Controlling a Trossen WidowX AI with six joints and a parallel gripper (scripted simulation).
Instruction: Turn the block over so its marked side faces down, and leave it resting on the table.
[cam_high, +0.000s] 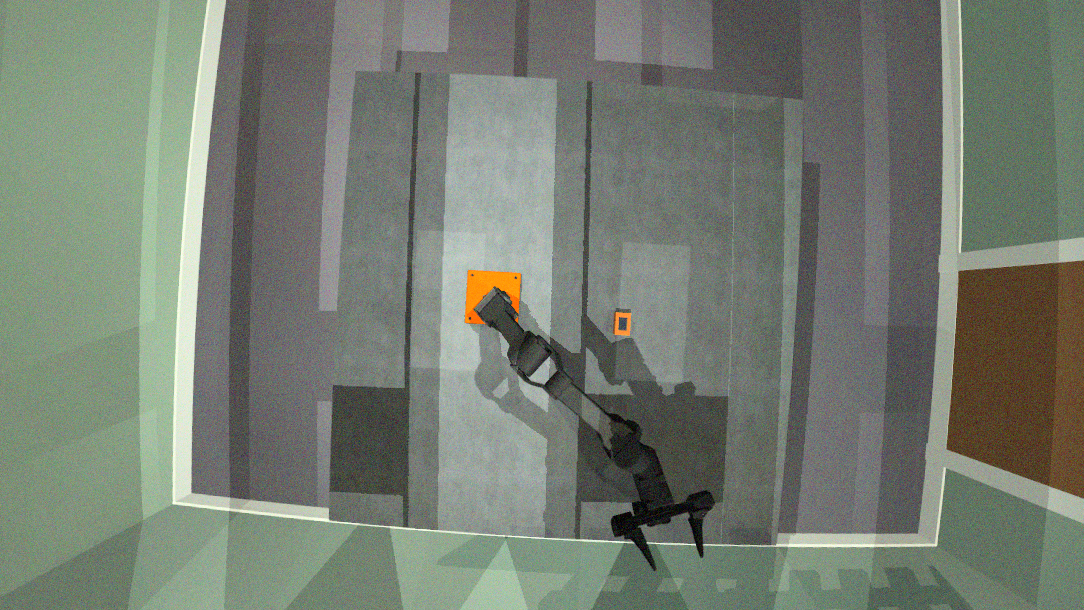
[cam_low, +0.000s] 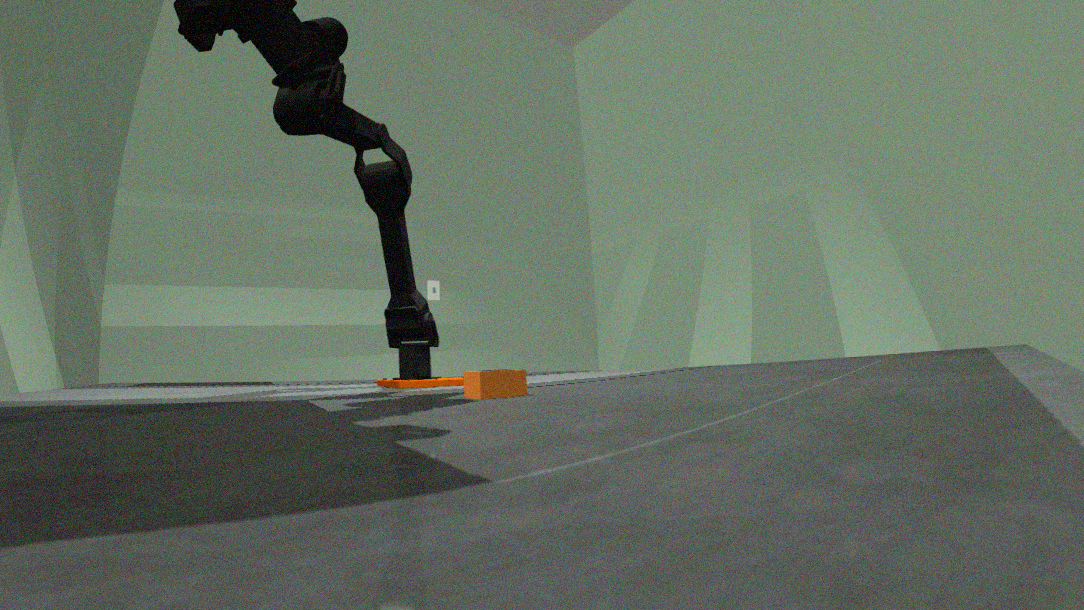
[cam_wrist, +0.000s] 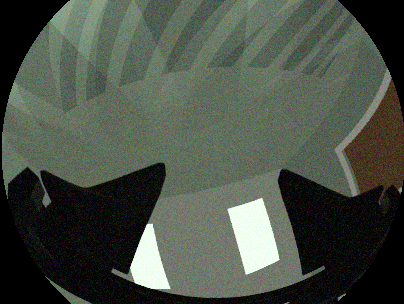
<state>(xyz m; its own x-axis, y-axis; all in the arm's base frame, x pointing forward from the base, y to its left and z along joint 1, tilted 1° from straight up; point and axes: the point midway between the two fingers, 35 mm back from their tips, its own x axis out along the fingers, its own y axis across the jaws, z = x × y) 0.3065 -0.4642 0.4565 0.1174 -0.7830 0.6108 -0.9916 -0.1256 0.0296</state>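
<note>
Now: the orange block 30 mm ahead of my gripper tip, 390 mm to the left of it and 480 mm below it.
</note>
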